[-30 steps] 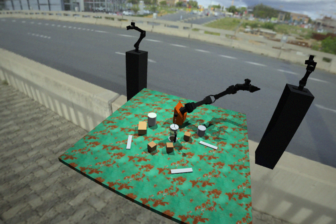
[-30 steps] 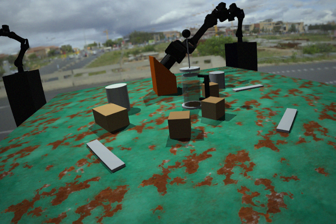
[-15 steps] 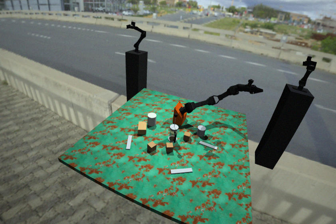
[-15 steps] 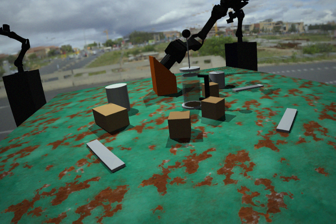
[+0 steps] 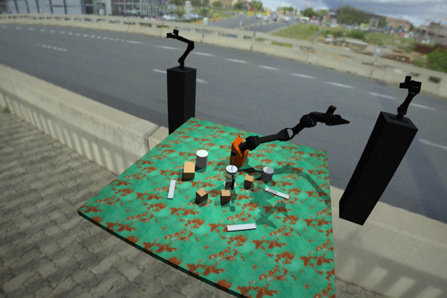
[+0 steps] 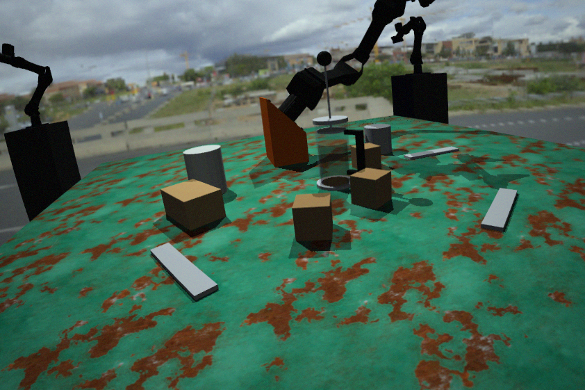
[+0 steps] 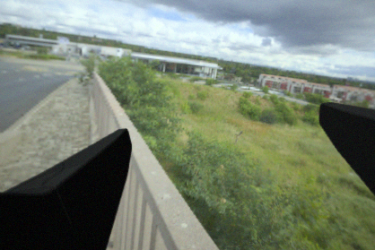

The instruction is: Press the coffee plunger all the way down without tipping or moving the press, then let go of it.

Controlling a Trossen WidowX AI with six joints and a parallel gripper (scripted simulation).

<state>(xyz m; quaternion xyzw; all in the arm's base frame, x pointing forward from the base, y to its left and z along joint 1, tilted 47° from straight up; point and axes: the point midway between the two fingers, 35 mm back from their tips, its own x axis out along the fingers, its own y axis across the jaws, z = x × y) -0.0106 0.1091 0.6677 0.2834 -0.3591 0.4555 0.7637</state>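
Right now my gripper tip is 55 cm to the left of the coffee press, 37 cm above it and 29 cm short of it.
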